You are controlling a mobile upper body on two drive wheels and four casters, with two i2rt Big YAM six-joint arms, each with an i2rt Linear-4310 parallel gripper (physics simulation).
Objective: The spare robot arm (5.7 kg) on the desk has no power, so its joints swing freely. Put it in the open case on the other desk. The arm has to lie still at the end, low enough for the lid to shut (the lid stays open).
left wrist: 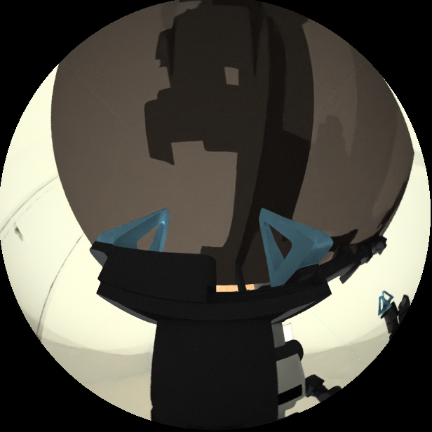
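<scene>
My left gripper (pixel 213 213) is open, its two blue fingers wide apart with nothing between them. It faces a large dark brown surface (pixel 100 150) crossed by hard shadows; I cannot tell whether this is a desk top or part of the case. A dark jointed shape (pixel 352 260), perhaps the spare arm, shows at the right by the lower edge of the brown surface, partly behind the left gripper's finger. My right gripper (pixel 381 293) is small at the far right, apart from that shape; its blue fingers look open and empty. The open case cannot be made out.
A small orange-tan patch (pixel 227 288) shows just past my left gripper's body. A grey and black arm segment (pixel 290 370) and more dark arm parts (pixel 320 387) are at the lower right. Pale walls (pixel 30 240) curve around the view's edges.
</scene>
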